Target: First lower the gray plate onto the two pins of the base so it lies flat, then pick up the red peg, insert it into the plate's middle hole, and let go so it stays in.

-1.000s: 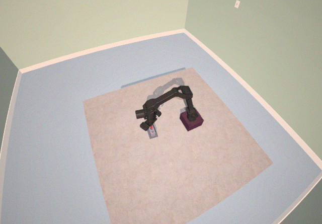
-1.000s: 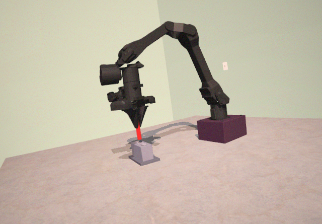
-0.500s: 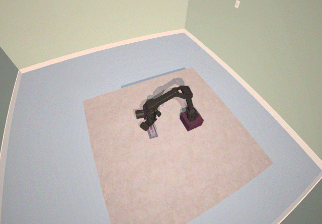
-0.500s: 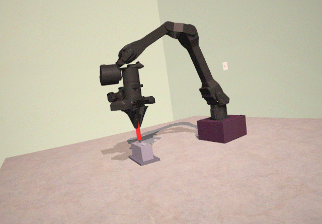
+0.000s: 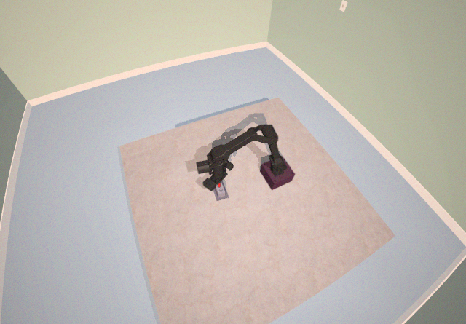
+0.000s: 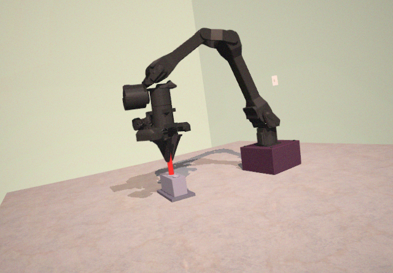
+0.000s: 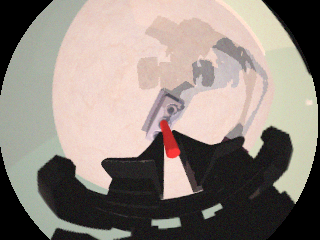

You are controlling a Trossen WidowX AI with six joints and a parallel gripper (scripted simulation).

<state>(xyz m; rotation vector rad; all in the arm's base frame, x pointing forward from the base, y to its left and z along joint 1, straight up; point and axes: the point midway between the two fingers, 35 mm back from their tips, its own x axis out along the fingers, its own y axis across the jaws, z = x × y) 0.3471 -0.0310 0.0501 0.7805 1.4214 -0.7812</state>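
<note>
The red peg is right at my gripper tip. From my gripper tip the other things lie so: gray plate: 50 mm below; then gray base: 90 mm below.
</note>
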